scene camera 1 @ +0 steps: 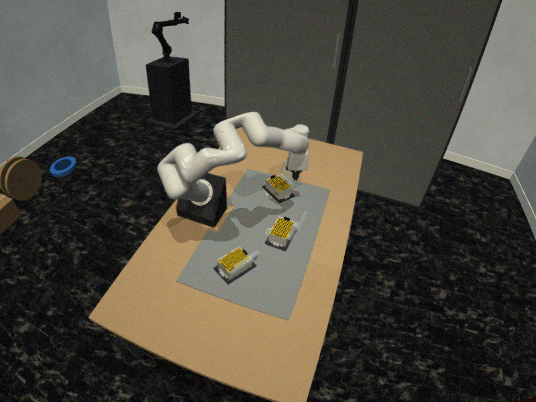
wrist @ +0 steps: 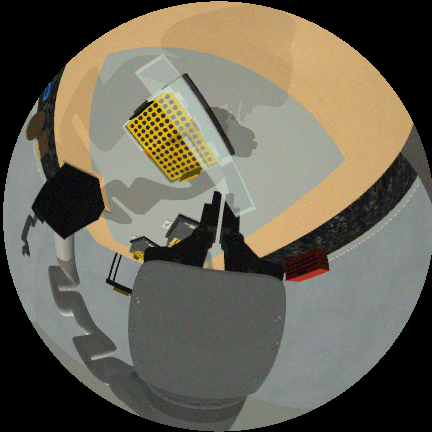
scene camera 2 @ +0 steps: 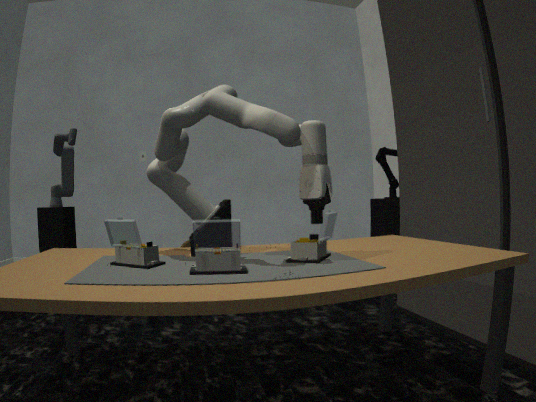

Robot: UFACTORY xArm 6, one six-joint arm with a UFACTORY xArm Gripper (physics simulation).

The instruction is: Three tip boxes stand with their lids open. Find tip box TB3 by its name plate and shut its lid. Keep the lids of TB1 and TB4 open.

Labels:
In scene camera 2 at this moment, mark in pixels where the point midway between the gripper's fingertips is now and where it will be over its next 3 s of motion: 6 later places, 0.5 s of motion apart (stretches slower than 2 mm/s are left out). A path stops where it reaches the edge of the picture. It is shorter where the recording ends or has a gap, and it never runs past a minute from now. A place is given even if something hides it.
My gripper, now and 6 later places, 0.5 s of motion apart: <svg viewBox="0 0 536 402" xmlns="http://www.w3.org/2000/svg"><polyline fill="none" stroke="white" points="317,223 311,222 311,209 322,204 345,200 344,219 338,222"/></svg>

